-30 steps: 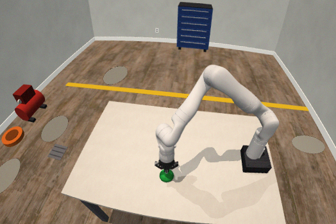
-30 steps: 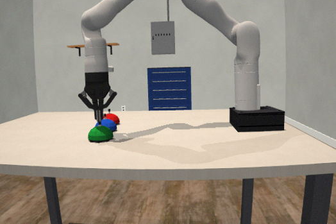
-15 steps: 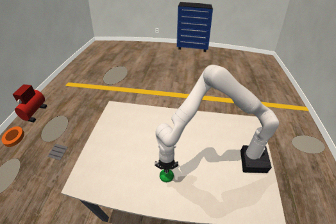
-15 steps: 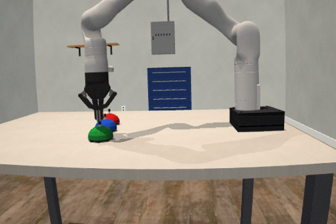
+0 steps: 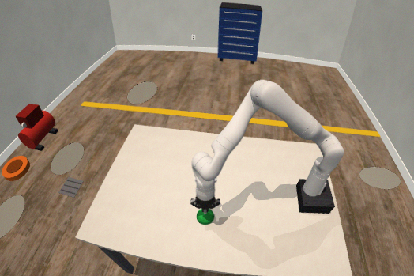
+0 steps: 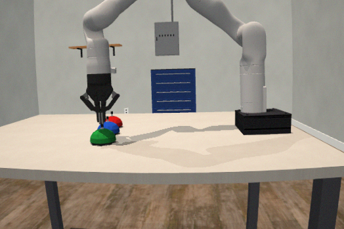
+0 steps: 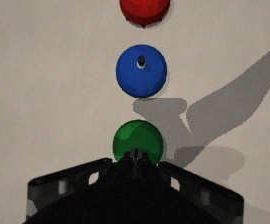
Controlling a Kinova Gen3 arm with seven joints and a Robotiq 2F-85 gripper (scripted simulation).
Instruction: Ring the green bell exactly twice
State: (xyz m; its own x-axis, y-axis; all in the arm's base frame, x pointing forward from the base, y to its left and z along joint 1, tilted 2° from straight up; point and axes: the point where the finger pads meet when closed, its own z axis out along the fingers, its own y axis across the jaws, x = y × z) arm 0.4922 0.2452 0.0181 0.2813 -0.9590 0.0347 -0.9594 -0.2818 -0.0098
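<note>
Right now my hand is 40 mm above the green bell. The rest, counted from my hand: red bell (70 mm ahead, 230 mm to the right, 40 mm below); then blue bell (30 mm ahead, 120 mm to the right, 40 mm below).
</note>
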